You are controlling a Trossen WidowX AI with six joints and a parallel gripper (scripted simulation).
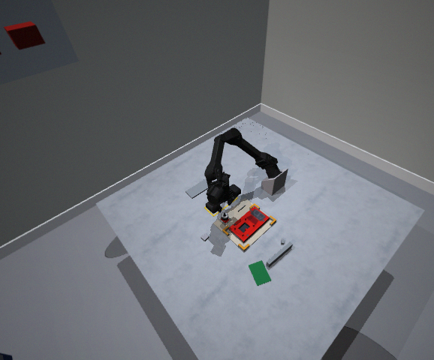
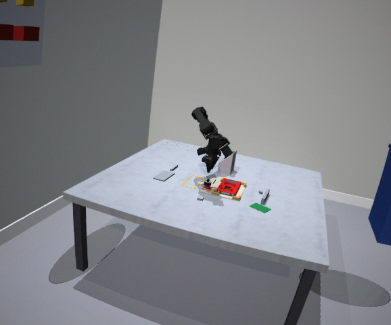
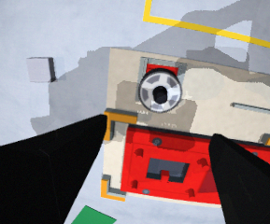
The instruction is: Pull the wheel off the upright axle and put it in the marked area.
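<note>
My gripper tip is 70 mm above the wheel. Round my gripper tip: grey bar: 320 mm to the left, 90 mm below, 90 mm behind; grey plate: 280 mm to the right, 110 mm below, 10 mm behind; small grey cube: 140 mm ahead, 110 mm below, 20 mm to the left.
</note>
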